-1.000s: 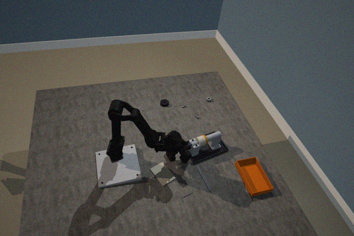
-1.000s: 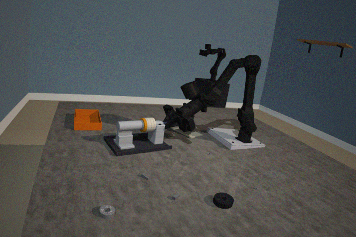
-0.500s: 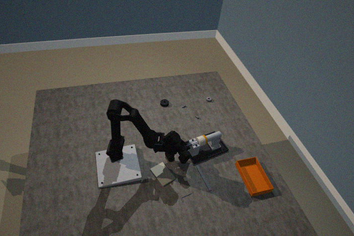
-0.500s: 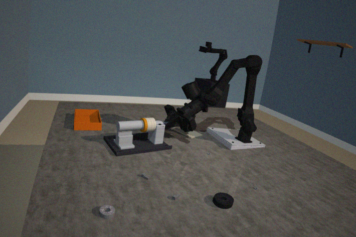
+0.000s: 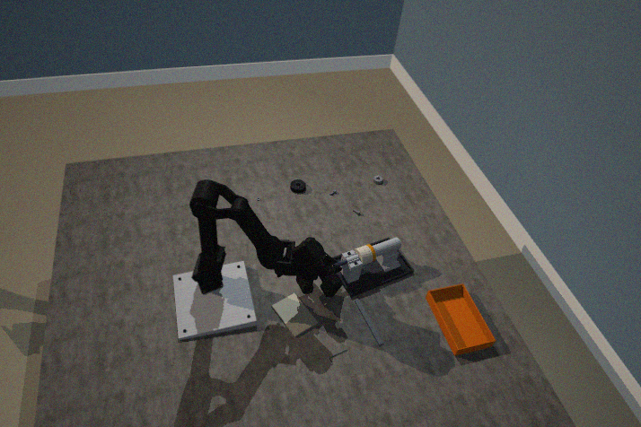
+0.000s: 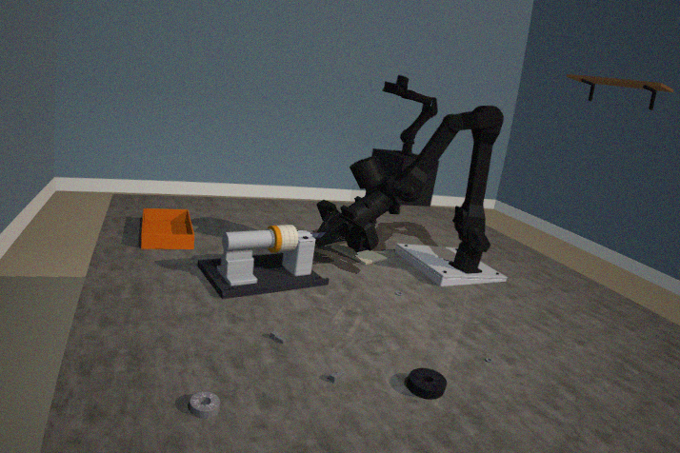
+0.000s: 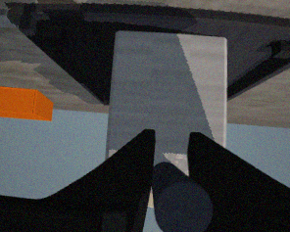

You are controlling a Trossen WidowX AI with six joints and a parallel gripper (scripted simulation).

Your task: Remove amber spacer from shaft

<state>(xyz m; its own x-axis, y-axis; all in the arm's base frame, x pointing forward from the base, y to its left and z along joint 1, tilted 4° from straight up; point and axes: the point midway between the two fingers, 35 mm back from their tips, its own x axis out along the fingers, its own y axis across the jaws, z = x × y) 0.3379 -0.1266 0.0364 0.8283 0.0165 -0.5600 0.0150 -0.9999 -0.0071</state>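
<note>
Right now the dark shaft is 6 cm ahead of my gripper tip and 2 cm above it. The rest, counted from my gripper tip: amber spacer: 10 cm ahead, 2 cm above; then pale card: 17 cm behind, 6 cm to the right, 6 cm below; then thin bar: 1 cm ahead, 17 cm to the right, 6 cm below.
</note>
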